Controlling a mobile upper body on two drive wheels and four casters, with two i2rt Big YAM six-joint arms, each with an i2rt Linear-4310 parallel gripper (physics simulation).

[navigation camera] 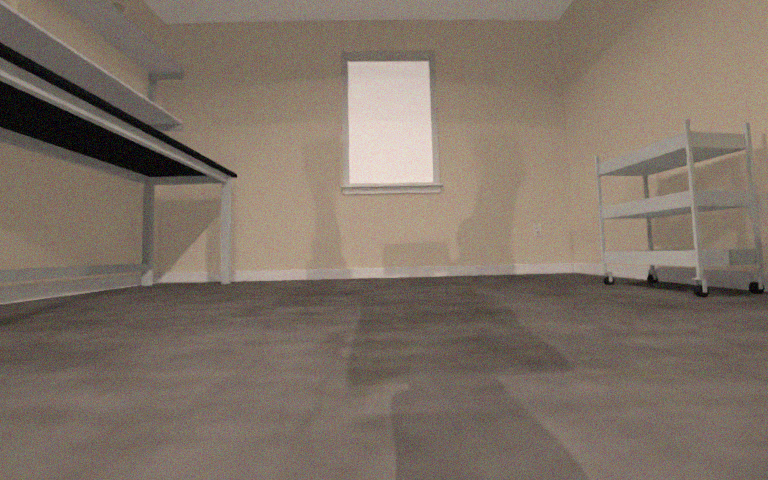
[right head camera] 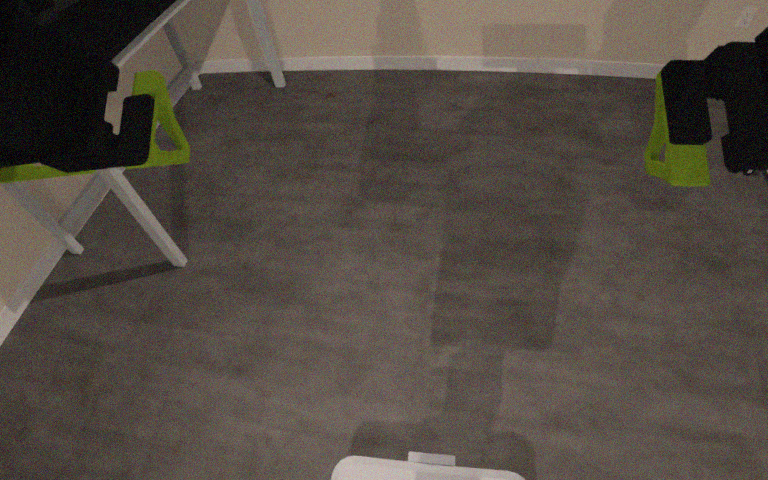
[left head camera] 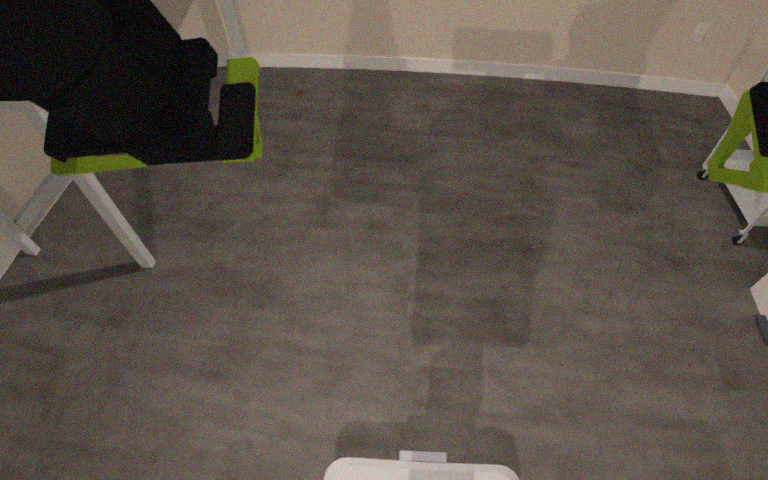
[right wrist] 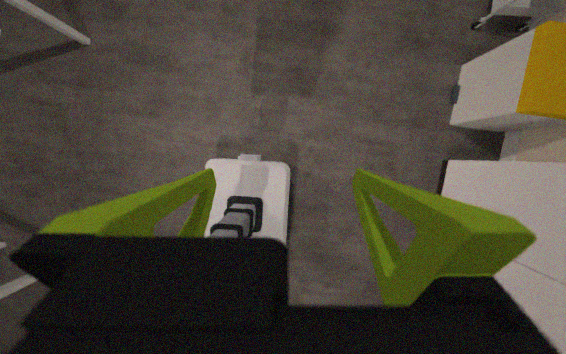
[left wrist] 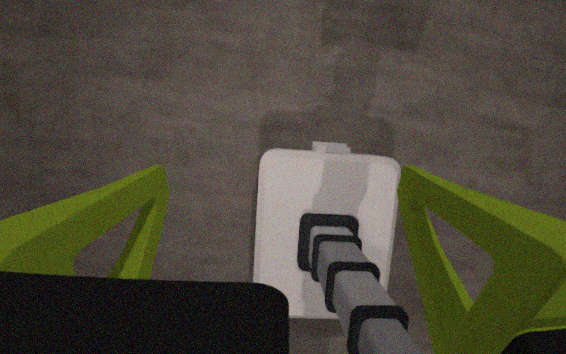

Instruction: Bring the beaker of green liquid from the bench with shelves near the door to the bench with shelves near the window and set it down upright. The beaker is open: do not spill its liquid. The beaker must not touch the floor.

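The beaker of green liquid and the bench near the door do not show in any view. In the navigation camera, a black-topped bench (navigation camera: 226,226) with shelves (navigation camera: 124,101) stands along the left wall, near a window (navigation camera: 390,121) in the far wall. Its pale leg also shows in both head views, at the left. My left gripper (left wrist: 283,178) is open, with floor and the robot's own base between its fingers. My right gripper (right wrist: 284,176) is open and empty above the floor. Both hang well above the floor at the robot's sides.
A white three-tier cart (navigation camera: 690,226) (right wrist: 510,6) on casters stands at the right, by the wall. A white box with a yellow lid (right wrist: 547,75) and a white cabinet (right wrist: 480,185) stand at the right in the right wrist view. My white base (left wrist: 285,200) (left head camera: 368,470) shows below.
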